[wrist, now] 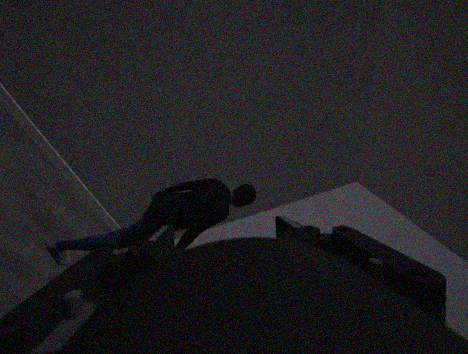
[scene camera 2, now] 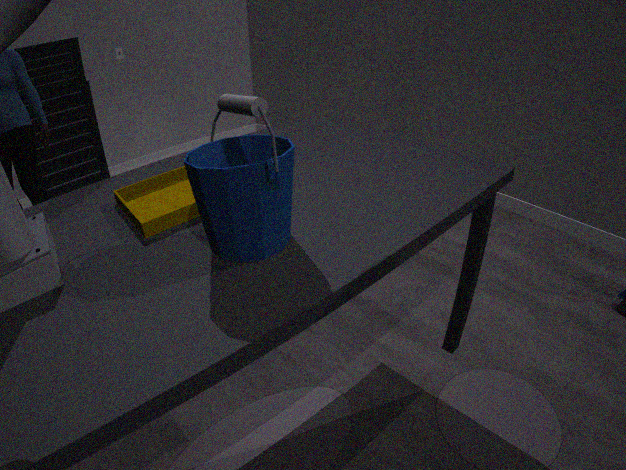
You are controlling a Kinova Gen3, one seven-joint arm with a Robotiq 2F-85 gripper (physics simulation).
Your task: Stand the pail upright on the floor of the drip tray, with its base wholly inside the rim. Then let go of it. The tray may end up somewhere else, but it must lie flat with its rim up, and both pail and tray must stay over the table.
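Places are measured from the arm's base along level axes (x left, y back, z up), in centimetres.
Pixels of known places: gripper, between the fingertips: [wrist: 225,232]; arm's base, origin of its link: [scene camera 2: 15,251].
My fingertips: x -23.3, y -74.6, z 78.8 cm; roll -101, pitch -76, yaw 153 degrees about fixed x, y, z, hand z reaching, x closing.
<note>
For each thing: its top centre in the pictures, then the offset to it from my fingertips. "spot": a spot on its surface instead. Level surfaces: height alone.
- blue pail, a spot on its surface: [scene camera 2: 242,207] spot: dx -8.0, dy +41.9, dz -75.0 cm
- grey table, height of its surface: dz -85.6 cm
- yellow drip tray, centre of its top: [scene camera 2: 174,187] dx +27.8, dy +35.2, dz -82.2 cm
The blue pail [scene camera 2: 242,207] stands upright on the grey table [scene camera 2: 126,333], its mouth up and its bail raised with a pale grip [scene camera 2: 237,104] on top. The yellow drip tray [scene camera 2: 171,219] lies flat with its rim up, behind the pail and to its left in the scene view. The pail hides the tray's right part; its base appears to be on the table outside the tray. My gripper [wrist: 225,232] is open and empty, dark at the bottom of the wrist view. It does not show in the scene view. Pail and tray do not show in the wrist view.
The white robot base [scene camera 2: 27,258] stands at the left, with part of the arm [scene camera 2: 17,20] above. The table's near edge [scene camera 2: 303,322] runs diagonally, beyond the pail's shadow. A person [scene camera 2: 15,96] stands behind the table; a dark-clothed person [wrist: 195,205] shows in the wrist view.
</note>
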